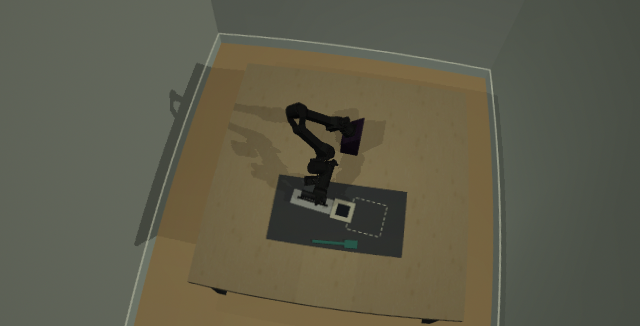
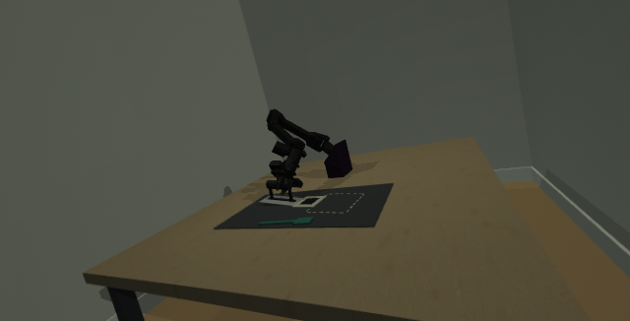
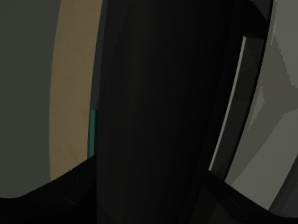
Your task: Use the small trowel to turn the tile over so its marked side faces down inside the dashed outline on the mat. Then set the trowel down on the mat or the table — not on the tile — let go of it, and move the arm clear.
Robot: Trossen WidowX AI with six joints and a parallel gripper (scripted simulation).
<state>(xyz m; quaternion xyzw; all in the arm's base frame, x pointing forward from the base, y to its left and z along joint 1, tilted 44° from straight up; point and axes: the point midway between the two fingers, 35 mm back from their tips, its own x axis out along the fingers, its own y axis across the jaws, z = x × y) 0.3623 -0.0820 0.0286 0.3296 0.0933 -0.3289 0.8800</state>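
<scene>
My gripper tip is 2 cm past the tile, 13 cm to the right of it and 5 cm above it. The rest, counted from my gripper tip: grey flat-bladed trowel (3 cm behind, 1 cm below); small green trowel (15 cm ahead, 15 cm to the left, 5 cm below); dark mat (1 cm ahead, 11 cm to the left, 8 cm below).
</scene>
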